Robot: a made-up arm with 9 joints. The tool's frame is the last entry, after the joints.
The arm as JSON. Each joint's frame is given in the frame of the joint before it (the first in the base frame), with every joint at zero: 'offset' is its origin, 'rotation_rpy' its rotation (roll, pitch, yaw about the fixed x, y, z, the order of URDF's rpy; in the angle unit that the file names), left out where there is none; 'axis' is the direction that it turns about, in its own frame. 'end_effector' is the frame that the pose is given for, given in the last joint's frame.
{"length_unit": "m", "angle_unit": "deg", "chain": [
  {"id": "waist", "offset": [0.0, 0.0, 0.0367], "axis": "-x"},
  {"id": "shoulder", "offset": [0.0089, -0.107, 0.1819], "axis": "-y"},
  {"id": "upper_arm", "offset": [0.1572, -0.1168, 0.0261], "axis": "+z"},
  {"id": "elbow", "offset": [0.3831, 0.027, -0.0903], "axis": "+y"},
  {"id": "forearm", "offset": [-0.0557, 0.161, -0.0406], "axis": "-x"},
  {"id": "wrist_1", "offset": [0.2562, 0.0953, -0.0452], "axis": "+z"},
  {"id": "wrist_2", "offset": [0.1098, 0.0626, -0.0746], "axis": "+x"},
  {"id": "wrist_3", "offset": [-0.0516, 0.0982, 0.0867], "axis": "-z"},
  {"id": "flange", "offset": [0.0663, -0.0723, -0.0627], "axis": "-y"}
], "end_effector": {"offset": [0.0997, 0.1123, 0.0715]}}
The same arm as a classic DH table. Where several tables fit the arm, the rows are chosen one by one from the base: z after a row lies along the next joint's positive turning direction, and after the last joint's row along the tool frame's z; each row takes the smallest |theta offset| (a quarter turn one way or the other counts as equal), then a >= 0, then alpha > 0; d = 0 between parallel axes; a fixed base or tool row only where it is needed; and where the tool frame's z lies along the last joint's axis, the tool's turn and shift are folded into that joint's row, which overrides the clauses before.
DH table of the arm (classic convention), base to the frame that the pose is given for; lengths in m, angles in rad. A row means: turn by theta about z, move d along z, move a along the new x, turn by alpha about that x. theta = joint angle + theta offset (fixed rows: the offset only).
base (fixed): d 0.0367, theta0 -1.5708, a 0, alpha 1.5708
waist: d -0.0089, theta0 1.5708, a 0.1819, alpha 1.5708
shoulder: d 0.2238, theta0 -1.5708, a 0.1572, alpha -1.5708
upper_arm: d -0.0642, theta0 0, a 0.3831, alpha -1.5708
elbow: d 0.188, theta0 1.5708, a 0.0406, alpha -1.5708
forearm: d -0.2005, theta0 -1.5708, a 0.0953, alpha 1.5708
wrist_1: d -0.1198, theta0 0, a 0.0626, alpha 1.5708
wrist_2: d 0.0582, theta0 0, a 0.0982, alpha 1.5708
wrist_3: d -0.024, theta0 1.5708, a 0.0663, alpha -1.5708
flange: d -0.04, theta0 0, a 0.0997, alpha -1.5708
tool (fixed): d 0.0715, theta0 0, a 0, alpha 0

